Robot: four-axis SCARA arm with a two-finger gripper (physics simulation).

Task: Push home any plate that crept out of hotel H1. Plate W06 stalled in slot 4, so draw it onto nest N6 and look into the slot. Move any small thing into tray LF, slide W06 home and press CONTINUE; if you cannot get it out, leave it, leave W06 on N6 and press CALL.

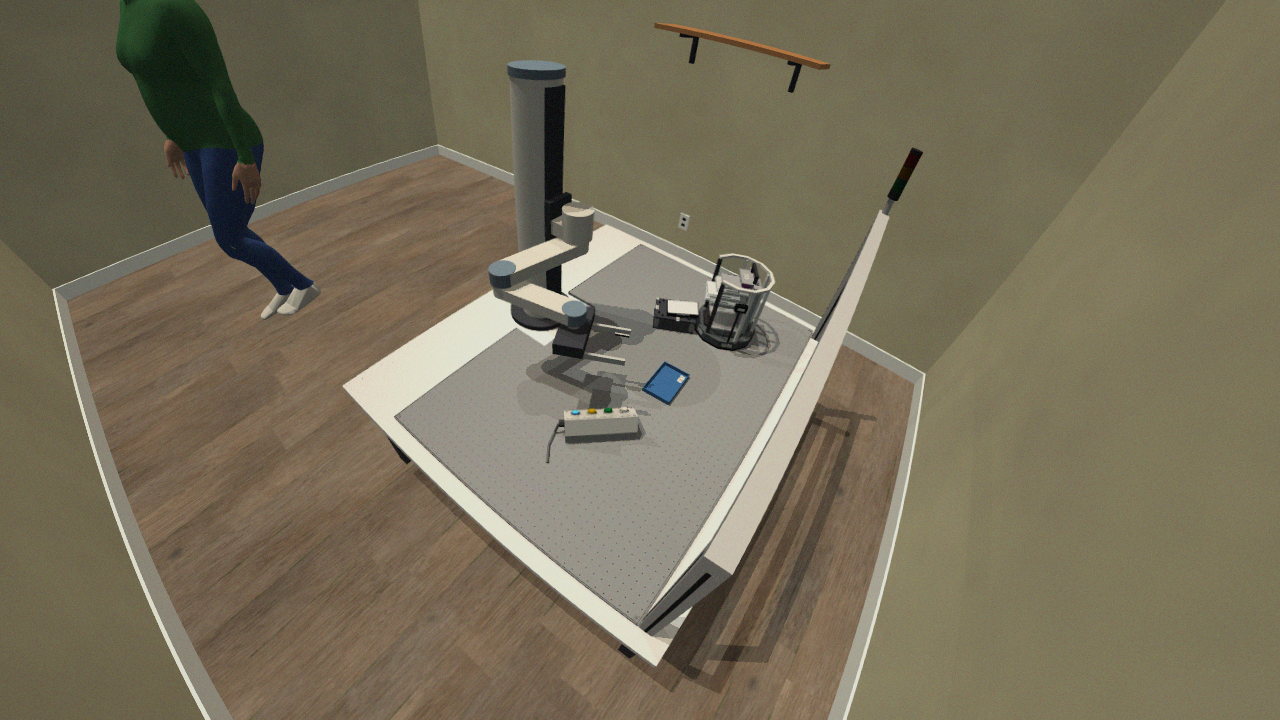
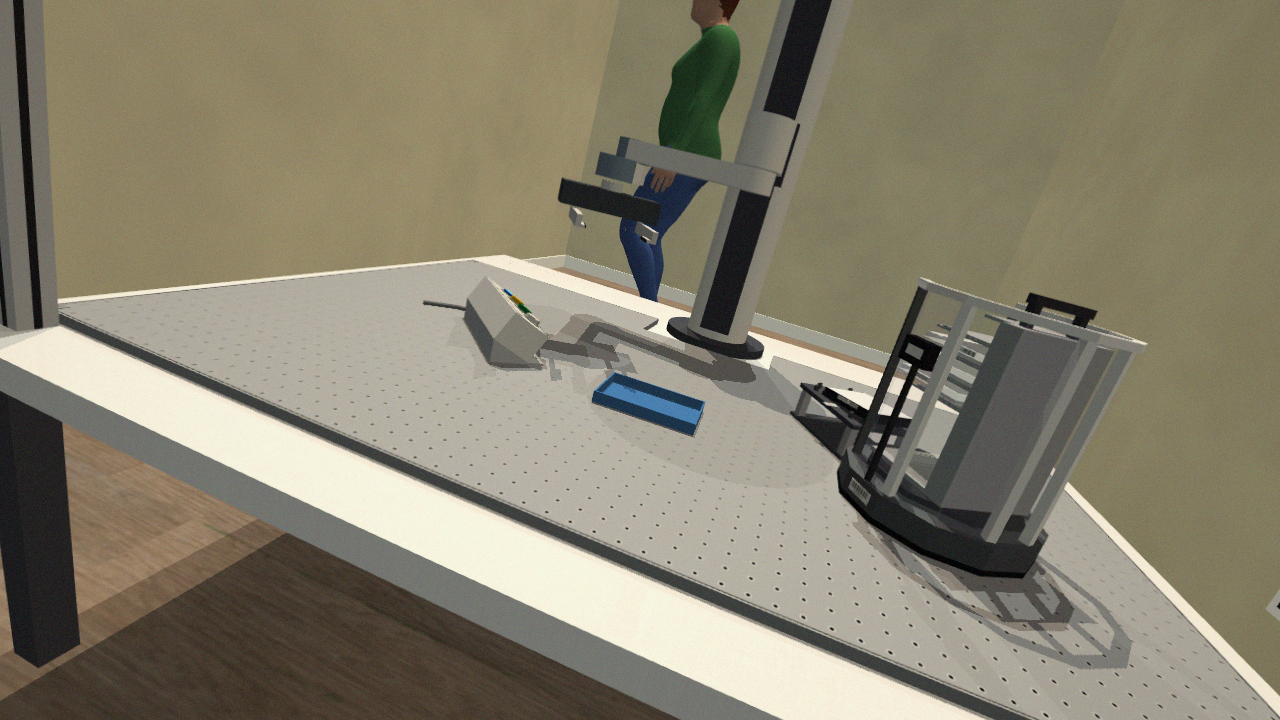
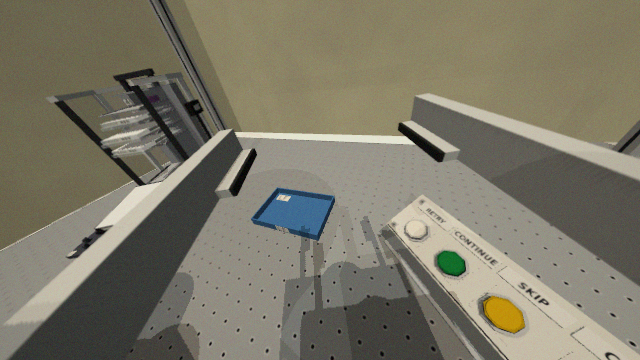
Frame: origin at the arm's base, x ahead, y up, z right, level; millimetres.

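Where they show: gripper, between the fingertips: (image 1: 627, 346) (image 2: 617, 229) (image 3: 324, 127); arm's base, origin of its link: (image 2: 714, 340).
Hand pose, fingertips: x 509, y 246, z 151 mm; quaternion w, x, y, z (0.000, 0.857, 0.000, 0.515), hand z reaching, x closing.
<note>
Each offset is from my fingertips to the centre of the thing.
My gripper (image 1: 626, 347) (image 2: 612, 225) (image 3: 324, 127) is open and empty, high above the table between the button box and tray LF. The blue tray LF @(dx +93, dy -225, dz -145 mm) (image 1: 666, 383) (image 2: 648, 404) (image 3: 295, 212) lies flat; I see a pale label in it and no loose object. Hotel H1 @(dx +122, dy -79, dz -553 mm) (image 1: 713, 334) (image 2: 948, 540) (image 3: 160, 121) stands upright with several pale plates; their seating and slot 4's inside are unclear. A white plate @(dx -40, dy -161, dz -462 mm) (image 1: 682, 308) (image 3: 127, 205) lies on the dark nest @(dx -62, dy -198, dz -450 mm) (image 1: 664, 318) before the hotel; its label is unreadable. The green CONTINUE button @(dx +32, dy -170, dz +118 mm) (image 3: 451, 263) (image 1: 607, 410) shows on the box.
The button box @(dx +30, dy -192, dz +151 mm) (image 1: 601, 426) (image 2: 510, 333) has a blue button @(dx -39, dy -172, dz +188 mm) (image 1: 575, 412) at its cable end. The arm's column (image 1: 535, 161) (image 2: 733, 259) stands at the table's back side. A long pale barrier (image 1: 787, 429) runs along one edge, with a signal tower @(dx +475, dy +530, dz -831 mm) (image 1: 905, 174). A person (image 1: 179, 80) stands beyond the table.
</note>
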